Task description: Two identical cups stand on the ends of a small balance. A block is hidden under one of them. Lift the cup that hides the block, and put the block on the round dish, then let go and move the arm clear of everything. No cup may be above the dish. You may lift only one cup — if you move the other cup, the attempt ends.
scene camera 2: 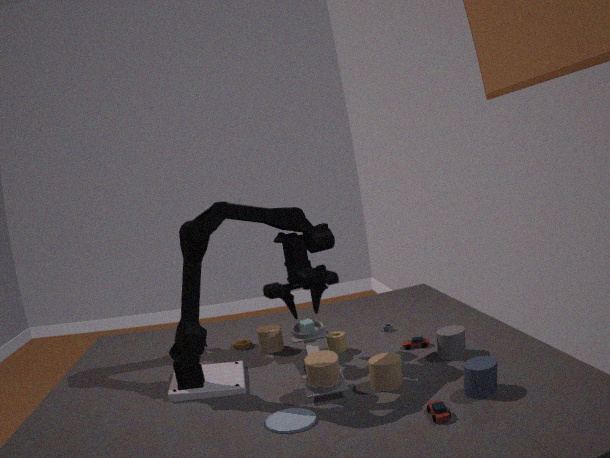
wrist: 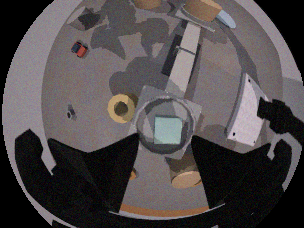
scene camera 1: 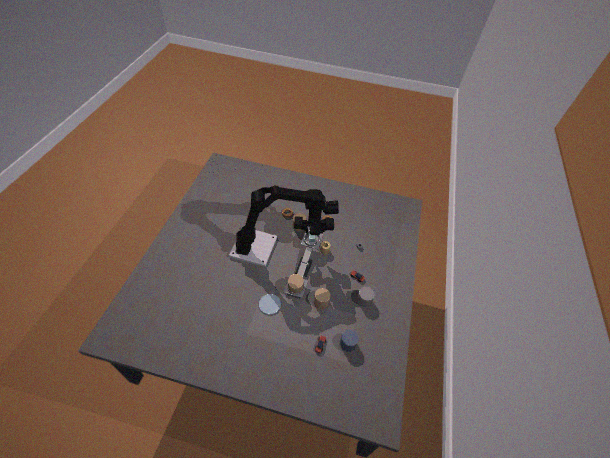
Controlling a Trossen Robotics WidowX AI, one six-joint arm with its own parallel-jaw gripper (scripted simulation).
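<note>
My gripper (scene camera 2: pixel 306 316), (wrist: pixel 166 139). A tan cup (wrist: pixel 184 173). A tan cup (scene camera 2: pixel 322 367). Blue cylinder (scene camera 2: pixel 480 378), out of frame in the wrist view. Small tan cylinder (wrist: pixel 118 113). Pale green block (wrist: pixel 168 128). Balance beam (wrist: pixel 152 101).
</note>
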